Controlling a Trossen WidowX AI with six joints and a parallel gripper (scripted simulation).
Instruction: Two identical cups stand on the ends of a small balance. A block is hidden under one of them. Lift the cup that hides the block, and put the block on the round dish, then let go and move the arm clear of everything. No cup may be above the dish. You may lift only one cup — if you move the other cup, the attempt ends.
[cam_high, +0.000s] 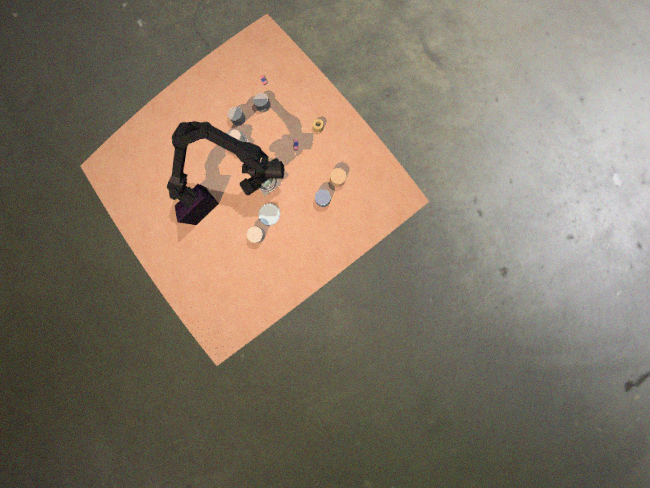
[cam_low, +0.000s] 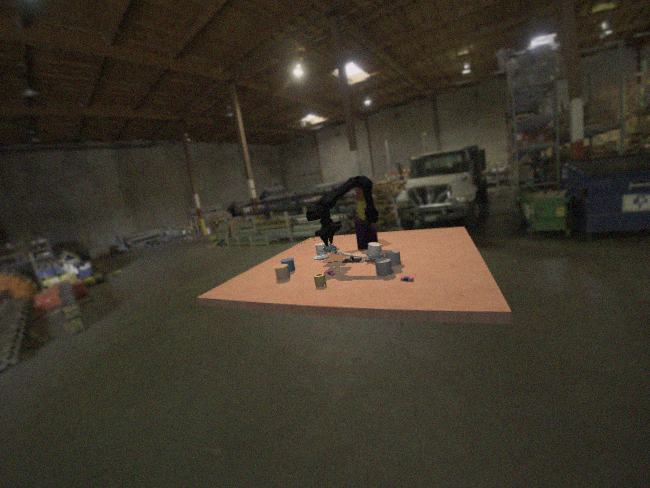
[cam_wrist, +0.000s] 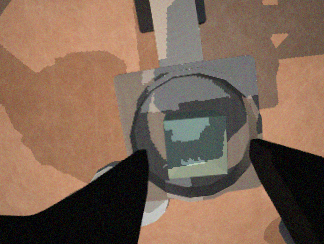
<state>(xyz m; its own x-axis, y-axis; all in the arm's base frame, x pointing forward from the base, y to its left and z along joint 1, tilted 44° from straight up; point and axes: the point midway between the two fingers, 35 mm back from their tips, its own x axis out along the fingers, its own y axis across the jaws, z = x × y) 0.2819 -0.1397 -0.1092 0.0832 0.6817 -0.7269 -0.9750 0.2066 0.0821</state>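
Right now my gripper tip is 1 cm above the teal block. The rest, counted from my gripper tip: balance beam (12 cm to the left, 6 cm below, 2 cm ahead); balance (12 cm to the left, 8 cm below, 2 cm ahead); round pale dish (10 cm below, 10 cm behind, 9 cm to the right).
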